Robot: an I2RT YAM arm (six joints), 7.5 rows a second.
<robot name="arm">
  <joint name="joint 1" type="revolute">
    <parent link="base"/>
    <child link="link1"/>
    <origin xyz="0 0 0.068" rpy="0 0 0"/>
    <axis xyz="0 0 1"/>
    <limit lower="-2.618" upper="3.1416"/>
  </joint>
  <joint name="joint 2" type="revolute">
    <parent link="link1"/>
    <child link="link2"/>
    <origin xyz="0.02 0.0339 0.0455" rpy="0 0 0"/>
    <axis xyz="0 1 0"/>
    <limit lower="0" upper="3.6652"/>
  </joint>
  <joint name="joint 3" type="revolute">
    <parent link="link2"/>
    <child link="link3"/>
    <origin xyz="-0.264 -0.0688 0" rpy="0 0 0"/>
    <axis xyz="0 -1 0"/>
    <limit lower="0" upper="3.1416"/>
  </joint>
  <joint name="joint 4" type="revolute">
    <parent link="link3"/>
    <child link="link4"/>
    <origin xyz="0.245 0.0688 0.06" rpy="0 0 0"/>
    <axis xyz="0 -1 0"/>
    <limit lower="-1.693" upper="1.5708"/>
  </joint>
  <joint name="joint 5" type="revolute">
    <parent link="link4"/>
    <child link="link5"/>
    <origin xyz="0.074 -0.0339 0.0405" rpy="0 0 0"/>
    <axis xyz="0 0 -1"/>
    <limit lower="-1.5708" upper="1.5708"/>
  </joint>
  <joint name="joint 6" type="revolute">
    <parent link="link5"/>
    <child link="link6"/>
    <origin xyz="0.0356 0 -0.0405" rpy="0 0 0"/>
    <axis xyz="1 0 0"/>
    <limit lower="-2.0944" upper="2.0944"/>
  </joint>
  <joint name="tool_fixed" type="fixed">
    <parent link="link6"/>
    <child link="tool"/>
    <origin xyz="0 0 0" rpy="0 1.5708 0"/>
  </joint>
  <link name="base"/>
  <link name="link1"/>
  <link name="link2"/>
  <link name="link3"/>
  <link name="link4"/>
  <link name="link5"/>
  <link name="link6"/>
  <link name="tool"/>
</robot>
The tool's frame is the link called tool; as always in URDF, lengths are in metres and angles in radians.
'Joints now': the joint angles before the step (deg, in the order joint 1, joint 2, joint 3, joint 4, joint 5, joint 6). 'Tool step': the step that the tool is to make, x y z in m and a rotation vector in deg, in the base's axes. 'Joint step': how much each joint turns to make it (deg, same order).
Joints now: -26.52, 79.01, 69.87, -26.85, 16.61, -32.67
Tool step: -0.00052, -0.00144, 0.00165, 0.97, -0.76, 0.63
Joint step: -0.46, 0.00, 0.36, -0.21, -1.59, 0.35
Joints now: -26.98, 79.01, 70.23, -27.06, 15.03, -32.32
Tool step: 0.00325, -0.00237, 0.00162, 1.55, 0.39, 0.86
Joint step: -0.30, 1.17, 1.74, -1.70, -1.65, 0.29
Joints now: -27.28, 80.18, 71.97, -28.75, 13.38, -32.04
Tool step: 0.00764, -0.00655, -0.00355, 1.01, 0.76, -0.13
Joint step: -0.48, 2.39, 1.62, -0.43, -0.61, 0.23
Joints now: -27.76, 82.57, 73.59, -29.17, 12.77, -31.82
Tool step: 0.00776, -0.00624, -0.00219, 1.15, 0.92, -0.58
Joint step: -0.35, 2.51, 2.23, -1.21, -0.19, 0.62
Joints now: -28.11, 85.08, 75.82, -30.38, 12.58, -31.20
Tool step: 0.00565, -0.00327, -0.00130, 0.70, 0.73, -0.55
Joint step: -0.01, 1.71, 1.65, -1.03, 0.23, 0.57
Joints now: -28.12, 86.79, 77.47, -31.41, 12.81, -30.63
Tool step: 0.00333, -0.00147, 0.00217, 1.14, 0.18, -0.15
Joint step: 0.00, 1.07, 1.81, -1.61, -0.50, 0.81
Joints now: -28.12, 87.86, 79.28, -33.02, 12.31, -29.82
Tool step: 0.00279, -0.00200, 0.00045, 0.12, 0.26, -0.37
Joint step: -0.05, 0.85, 1.03, -0.51, 0.25, 0.21
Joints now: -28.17, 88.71, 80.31, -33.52, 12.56, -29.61
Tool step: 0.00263, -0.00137, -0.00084, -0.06, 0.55, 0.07
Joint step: 0.02, 0.75, 0.67, -0.32, 0.17, -0.27
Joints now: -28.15, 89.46, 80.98, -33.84, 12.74, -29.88
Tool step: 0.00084, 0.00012, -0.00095, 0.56, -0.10, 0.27
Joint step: 0.03, 0.19, 0.05, -0.09, -0.54, 0.24
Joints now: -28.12, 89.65, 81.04, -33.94, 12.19, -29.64
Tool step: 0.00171, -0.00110, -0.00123, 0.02, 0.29, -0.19
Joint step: -0.01, 0.50, 0.31, -0.07, 0.22, 0.04
